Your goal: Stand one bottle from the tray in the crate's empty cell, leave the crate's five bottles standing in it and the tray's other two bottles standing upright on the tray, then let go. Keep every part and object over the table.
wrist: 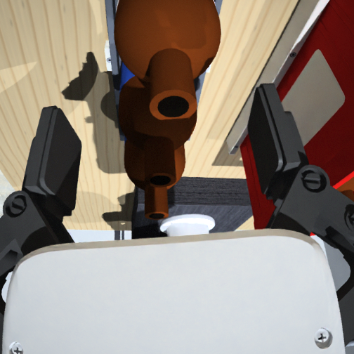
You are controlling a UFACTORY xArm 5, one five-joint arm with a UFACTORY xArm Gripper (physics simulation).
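Observation:
Three brown bottles stand upright in a row on the narrow grey and blue tray [112, 40]. The nearest bottle [167, 30] is large at the top centre, the middle bottle [134, 107] is below it in view, and the far bottle [131, 167] is lowest. My gripper [159, 112] is open and empty, its fingers wide apart on either side of the row. The red crate [337, 45] is at the right, partly hidden by the right finger. A small part of an orange-brown bottle shows at the right edge; the crate's empty cell does not show.
The dark base block [215, 192] with the arm's white base flange [187, 222] lies beyond the far bottle. The crate's pale edge runs along the right, close to the right finger. Shadows fall on the wooden table [30, 45] left of the tray.

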